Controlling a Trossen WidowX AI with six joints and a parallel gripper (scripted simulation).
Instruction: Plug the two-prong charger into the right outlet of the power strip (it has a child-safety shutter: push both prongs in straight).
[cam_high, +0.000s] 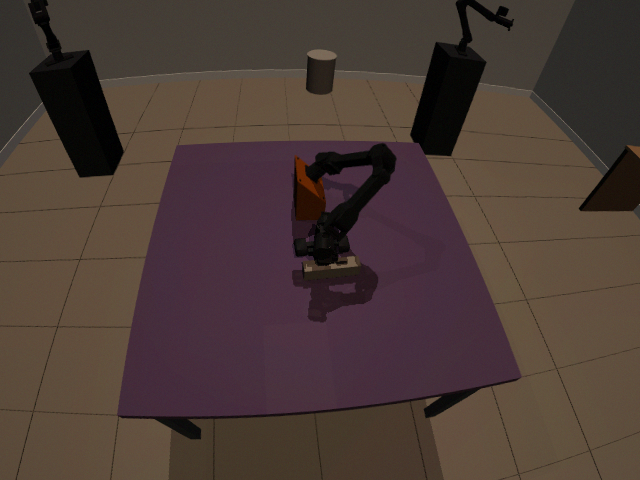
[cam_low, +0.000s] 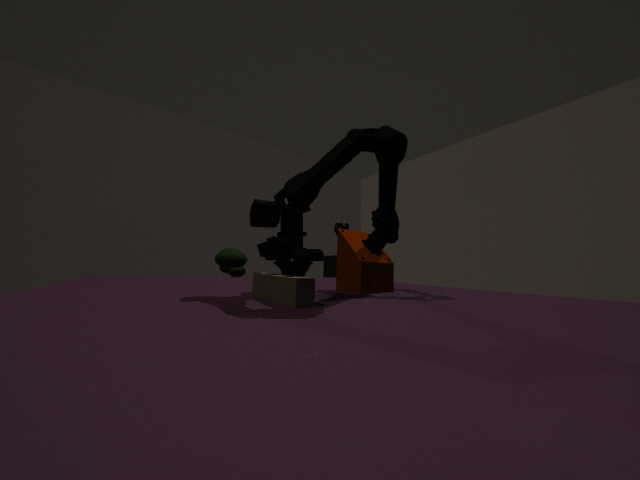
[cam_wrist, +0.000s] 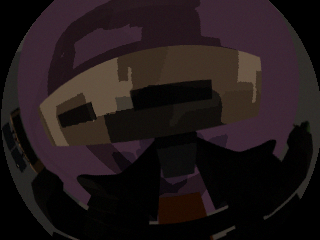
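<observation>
My gripper tip is 2 cm short of the dark two-prong charger and 1 cm below it.
</observation>
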